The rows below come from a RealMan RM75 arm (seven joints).
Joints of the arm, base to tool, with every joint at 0 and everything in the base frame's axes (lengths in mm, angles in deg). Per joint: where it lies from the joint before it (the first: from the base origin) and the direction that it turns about. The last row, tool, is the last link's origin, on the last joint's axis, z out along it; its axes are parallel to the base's.
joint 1: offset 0 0 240.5 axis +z
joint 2: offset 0 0 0 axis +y
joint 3: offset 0 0 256 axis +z
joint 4: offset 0 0 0 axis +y
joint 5: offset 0 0 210 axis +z
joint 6: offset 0 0 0 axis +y
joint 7: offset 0 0 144 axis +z
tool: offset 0 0 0
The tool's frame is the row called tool.
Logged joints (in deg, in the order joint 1, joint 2, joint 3, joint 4, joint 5, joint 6, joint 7), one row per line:
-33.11 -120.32 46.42 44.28 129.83 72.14 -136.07
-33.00 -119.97 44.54 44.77 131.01 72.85 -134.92
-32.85 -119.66 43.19 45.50 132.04 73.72 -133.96
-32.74 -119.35 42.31 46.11 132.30 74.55 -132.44
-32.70 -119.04 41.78 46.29 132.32 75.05 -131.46
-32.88 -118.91 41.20 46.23 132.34 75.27 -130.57
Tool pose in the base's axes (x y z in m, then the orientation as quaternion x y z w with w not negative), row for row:
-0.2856 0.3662 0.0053 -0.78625 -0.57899 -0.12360 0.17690
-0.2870 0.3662 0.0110 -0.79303 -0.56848 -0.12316 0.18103
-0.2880 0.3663 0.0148 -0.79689 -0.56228 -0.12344 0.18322
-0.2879 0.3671 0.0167 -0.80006 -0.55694 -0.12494 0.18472
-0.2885 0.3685 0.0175 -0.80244 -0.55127 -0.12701 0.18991
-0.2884 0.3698 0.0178 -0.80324 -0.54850 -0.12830 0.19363
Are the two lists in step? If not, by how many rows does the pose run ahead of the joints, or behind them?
The pose runs 2 rows ahead of the joints: the pose in row i belongs to the joints in row i + 2.
